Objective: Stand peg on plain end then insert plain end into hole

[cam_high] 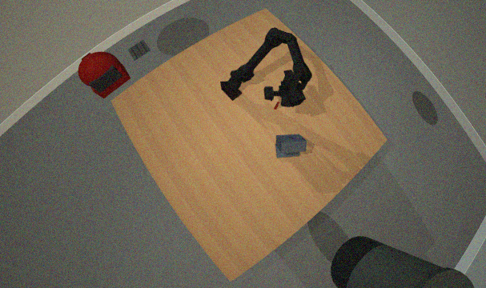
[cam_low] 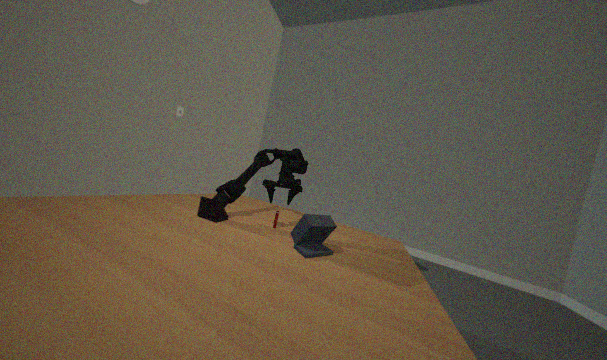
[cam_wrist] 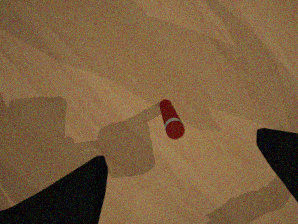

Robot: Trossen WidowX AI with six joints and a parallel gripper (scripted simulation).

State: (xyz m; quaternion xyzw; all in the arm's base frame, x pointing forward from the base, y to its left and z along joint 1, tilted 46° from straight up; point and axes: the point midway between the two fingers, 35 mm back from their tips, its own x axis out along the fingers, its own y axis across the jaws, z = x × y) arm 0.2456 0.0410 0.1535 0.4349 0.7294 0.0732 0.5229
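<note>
My gripper tip is now 6 cm above the red peg. From my gripper tip the other things lie so: blue-grey sloped panel: 21 cm ahead, 9 cm to the right, 4 cm below.
</note>
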